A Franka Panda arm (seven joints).
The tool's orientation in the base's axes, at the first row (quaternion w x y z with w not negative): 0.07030 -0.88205 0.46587 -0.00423
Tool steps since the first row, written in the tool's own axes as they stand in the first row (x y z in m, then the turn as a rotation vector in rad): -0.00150 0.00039 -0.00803 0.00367 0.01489 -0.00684; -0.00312 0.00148 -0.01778 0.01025 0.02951 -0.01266; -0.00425 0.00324 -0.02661 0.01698 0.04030 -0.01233; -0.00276 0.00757 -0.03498 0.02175 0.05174 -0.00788; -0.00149 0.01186 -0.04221 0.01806 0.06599 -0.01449; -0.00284 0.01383 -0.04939 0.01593 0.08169 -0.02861; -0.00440 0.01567 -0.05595 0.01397 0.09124 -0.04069; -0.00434 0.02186 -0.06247 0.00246 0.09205 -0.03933
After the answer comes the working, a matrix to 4 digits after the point.
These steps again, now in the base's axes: -0.00176 0.00005 0.00799 -0.01065 -0.01212 0.00465; -0.00428 -0.00039 0.01760 -0.01936 -0.02636 0.00816; -0.00701 -0.00150 0.02618 -0.02439 -0.03785 0.00607; -0.01033 -0.00614 0.03382 -0.03076 -0.04760 -0.00008; -0.01366 -0.01044 0.04036 -0.04503 -0.05329 0.00485; -0.01657 -0.01128 0.04730 -0.06016 -0.06196 0.01695; -0.01944 -0.01181 0.05365 -0.06999 -0.06711 0.02780; -0.02497 -0.01609 0.05931 -0.07707 -0.05793 0.02702
The tool's axes in the first row as the columns of a matrix, in the base's axes (rounded; the answer above uses it unrounded):
0.5659 -0.8212 0.0730
-0.8224 -0.5560 0.1201
-0.0580 -0.1280 -0.9901

